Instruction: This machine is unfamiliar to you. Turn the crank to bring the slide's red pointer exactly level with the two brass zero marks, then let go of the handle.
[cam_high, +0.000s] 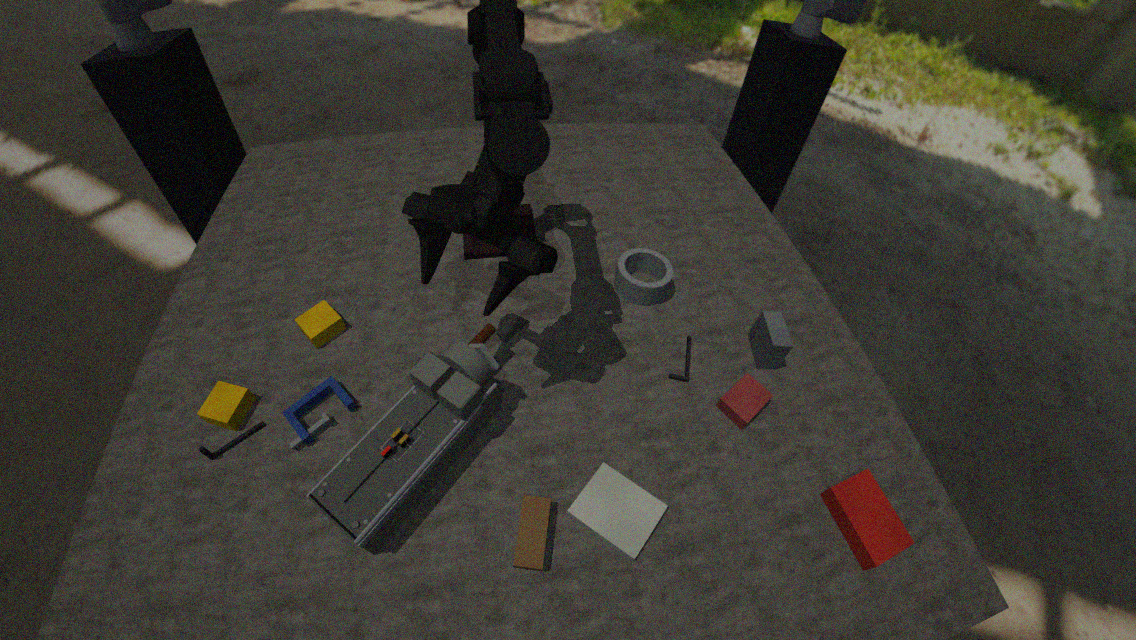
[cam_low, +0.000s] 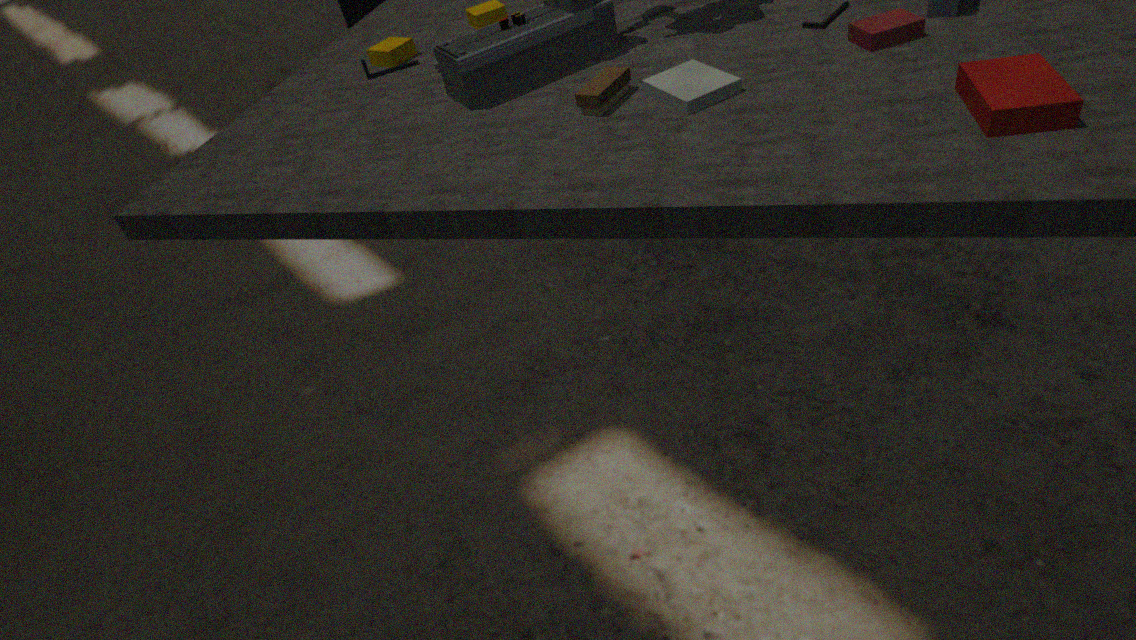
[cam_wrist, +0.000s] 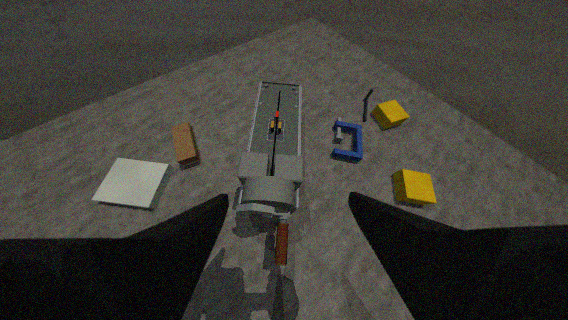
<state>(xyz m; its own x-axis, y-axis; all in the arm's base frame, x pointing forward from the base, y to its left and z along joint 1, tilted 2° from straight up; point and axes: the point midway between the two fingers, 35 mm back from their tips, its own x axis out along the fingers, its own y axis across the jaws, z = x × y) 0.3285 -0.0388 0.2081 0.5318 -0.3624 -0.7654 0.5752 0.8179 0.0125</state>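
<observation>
The brown crank handle lies 30 mm behind my gripper tip, 20 mm to the left of it and 120 mm below it. The rest, counted from my gripper tip: white plate 220 mm ahead, 190 mm to the left, 180 mm below; red pointer 140 mm ahead, 90 mm to the right, 110 mm below; brown block 240 mm ahead, 80 mm to the left, 180 mm below.
</observation>
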